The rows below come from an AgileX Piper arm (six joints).
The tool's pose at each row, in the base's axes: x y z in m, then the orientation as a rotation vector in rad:
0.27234, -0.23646, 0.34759, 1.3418, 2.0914, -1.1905
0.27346, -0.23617, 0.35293, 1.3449, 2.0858, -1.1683
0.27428, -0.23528, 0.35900, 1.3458, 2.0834, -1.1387
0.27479, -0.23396, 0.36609, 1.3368, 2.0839, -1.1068
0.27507, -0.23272, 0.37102, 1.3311, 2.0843, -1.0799
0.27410, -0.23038, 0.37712, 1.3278, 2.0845, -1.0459
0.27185, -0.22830, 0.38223, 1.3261, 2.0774, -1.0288
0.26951, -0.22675, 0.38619, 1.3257, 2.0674, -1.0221
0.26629, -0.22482, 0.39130, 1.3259, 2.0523, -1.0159
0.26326, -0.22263, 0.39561, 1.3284, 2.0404, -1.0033
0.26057, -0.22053, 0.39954, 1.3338, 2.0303, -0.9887
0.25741, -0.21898, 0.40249, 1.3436, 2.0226, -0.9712
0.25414, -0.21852, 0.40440, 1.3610, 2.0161, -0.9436
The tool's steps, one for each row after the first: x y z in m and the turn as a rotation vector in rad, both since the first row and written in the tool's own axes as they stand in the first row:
-0.00406, -0.00136, -0.00340, -0.0148, -0.0003, 0.0112
-0.00815, -0.00320, -0.00766, -0.0357, 0.0008, 0.0217
-0.01257, -0.00569, -0.01281, -0.0615, -0.0021, 0.0276
-0.01542, -0.00743, -0.01665, -0.0827, -0.0031, 0.0332
-0.01790, -0.01058, -0.02190, -0.1081, -0.0019, 0.0416
-0.01923, -0.01446, -0.02622, -0.1211, -0.0058, 0.0504
-0.02002, -0.01800, -0.02945, -0.1264, -0.0117, 0.0586
-0.02098, -0.02275, -0.03354, -0.1312, -0.0205, 0.0701
-0.02134, -0.02693, -0.03740, -0.1396, -0.0251, 0.0823
-0.02164, -0.03066, -0.04102, -0.1484, -0.0264, 0.0949
-0.02134, -0.03446, -0.04358, -0.1576, -0.0230, 0.1084
-0.02087, -0.03810, -0.04465, -0.1710, -0.0126, 0.1266

